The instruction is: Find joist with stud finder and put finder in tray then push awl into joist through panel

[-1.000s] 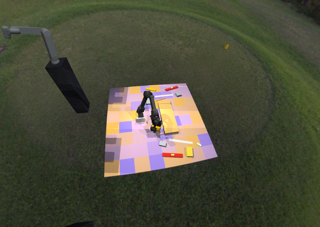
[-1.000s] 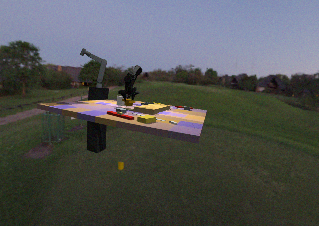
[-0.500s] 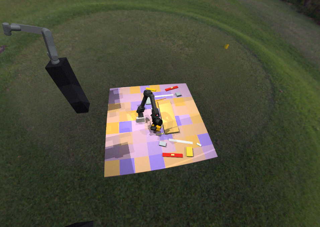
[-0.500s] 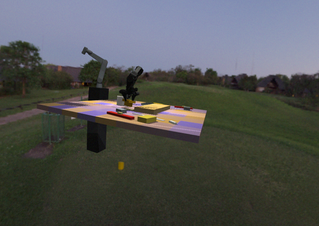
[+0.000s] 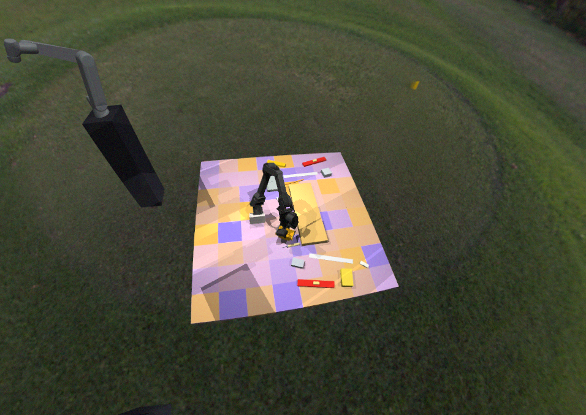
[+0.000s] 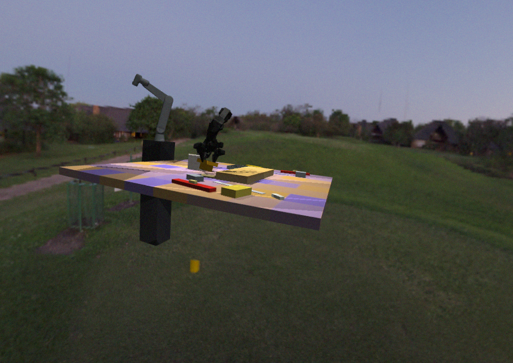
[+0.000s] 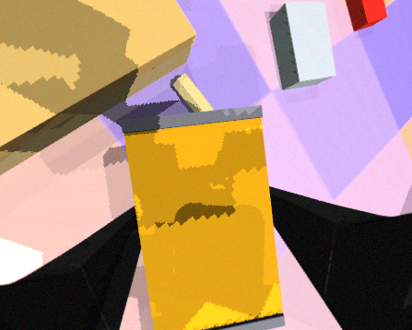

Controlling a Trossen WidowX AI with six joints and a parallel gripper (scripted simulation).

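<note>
My gripper tip is 3 cm past the yellow stud finder, 3 cm above it and 1 cm to the right of it. Also, from my gripper tip: grey block (19 cm to the right, 6 cm below, 4 cm ahead); then awl (6 cm to the right, 6 cm below, 1 cm ahead); then yellow block (34 cm to the right, 33 cm ahead, 5 cm below).
</note>
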